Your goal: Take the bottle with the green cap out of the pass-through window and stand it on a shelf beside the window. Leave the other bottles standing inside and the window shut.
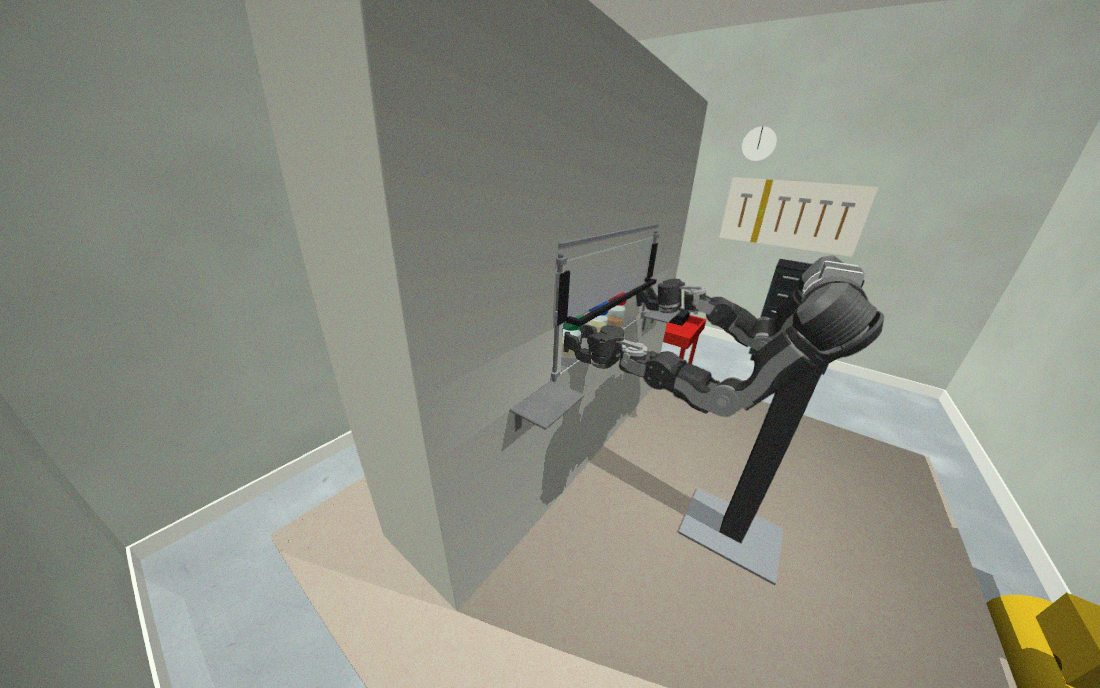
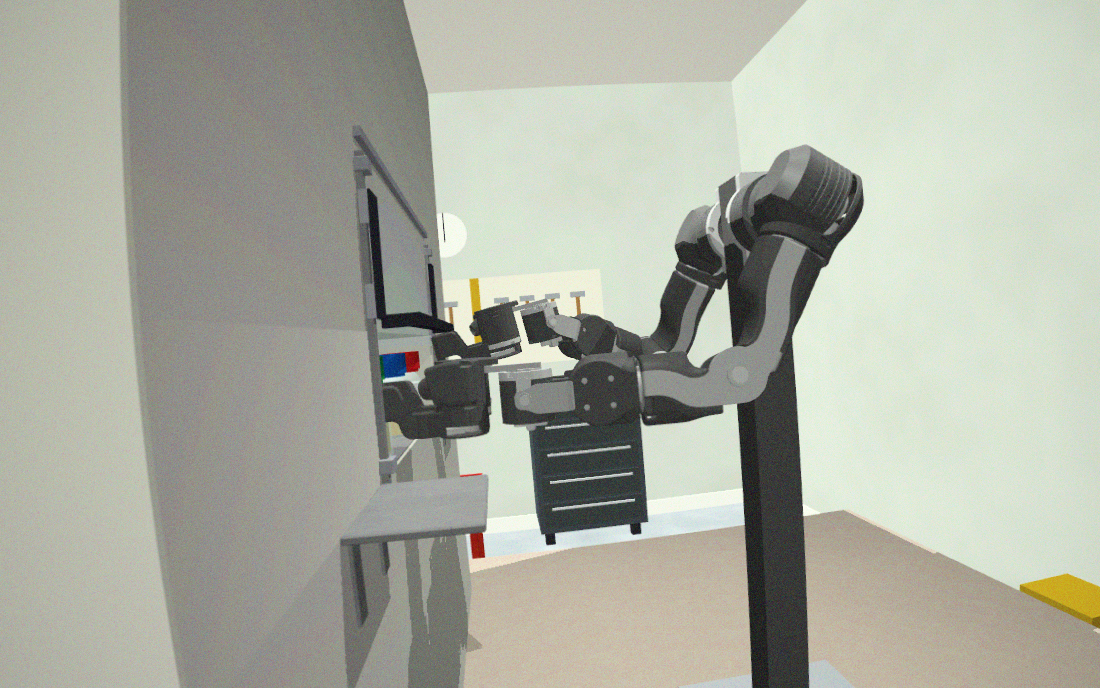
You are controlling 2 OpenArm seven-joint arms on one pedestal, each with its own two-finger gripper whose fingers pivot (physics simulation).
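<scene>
The window (image 1: pixel 604 271) (image 2: pixel 403 259) has its pane partly raised, with a gap below its black bottom bar (image 1: pixel 612 303) (image 2: pixel 413 319). The green-capped bottle (image 1: pixel 571 325) stands at the near end of this gap, mostly hidden by the left gripper. My left gripper (image 1: pixel 570 344) (image 2: pixel 391 410) reaches into the gap and is shut on that bottle. My right gripper (image 1: pixel 647 295) (image 2: pixel 444 345) is shut and empty, close under the far part of the bar. The blue cap (image 1: pixel 598 309) (image 2: pixel 394 364) and red cap (image 1: pixel 618 299) (image 2: pixel 412 361) show farther inside. The near shelf (image 1: pixel 547 404) (image 2: pixel 421 507) sits below the window's near side.
Another shelf (image 1: pixel 653 318) is on the window's far side, partly hidden by the right arm. A red cart (image 1: pixel 683 332) stands beyond it. A dark drawer cabinet (image 2: pixel 589 478) stands at the back. The grey wall (image 1: pixel 478 243) surrounds the window.
</scene>
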